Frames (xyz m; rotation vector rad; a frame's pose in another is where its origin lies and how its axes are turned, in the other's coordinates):
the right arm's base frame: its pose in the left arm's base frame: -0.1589 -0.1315 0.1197 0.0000 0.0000 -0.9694
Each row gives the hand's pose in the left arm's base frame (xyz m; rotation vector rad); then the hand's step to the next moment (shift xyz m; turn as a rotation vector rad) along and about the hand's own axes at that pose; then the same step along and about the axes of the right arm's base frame.
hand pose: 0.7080 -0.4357 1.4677 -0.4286 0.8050 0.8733
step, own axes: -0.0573 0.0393 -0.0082 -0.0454 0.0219 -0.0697
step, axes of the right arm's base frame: -0.0232 -0.0537 0.0383 0.0073 -0.0852 -0.0097
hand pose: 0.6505 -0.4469 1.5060 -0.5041 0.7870 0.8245
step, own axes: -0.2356 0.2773 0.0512 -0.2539 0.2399 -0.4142
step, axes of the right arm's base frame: -0.2462 -0.1976 0.1881 -0.0619 -0.5322 -0.0810
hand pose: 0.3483 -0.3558 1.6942 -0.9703 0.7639 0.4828
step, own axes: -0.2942 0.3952 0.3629 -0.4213 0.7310 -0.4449
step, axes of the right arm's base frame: -0.5977 0.0136 0.1305 -0.4897 -0.7841 -0.2348
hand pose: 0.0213 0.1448 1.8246 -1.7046 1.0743 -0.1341
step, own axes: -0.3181 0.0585 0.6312 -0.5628 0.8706 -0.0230
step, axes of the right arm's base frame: -0.4780 0.4882 -0.1903 -0.7752 -0.5016 -0.4719
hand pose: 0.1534 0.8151 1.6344 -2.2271 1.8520 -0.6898
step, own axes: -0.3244 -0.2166 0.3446 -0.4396 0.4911 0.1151
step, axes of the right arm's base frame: -0.0770 0.4229 -0.2935 -0.4932 -0.1938 -0.4085
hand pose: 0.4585 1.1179 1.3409 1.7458 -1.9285 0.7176
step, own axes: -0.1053 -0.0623 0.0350 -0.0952 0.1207 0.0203
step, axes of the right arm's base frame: -0.0027 0.0915 -0.0884 -0.1182 -0.0516 -0.0861
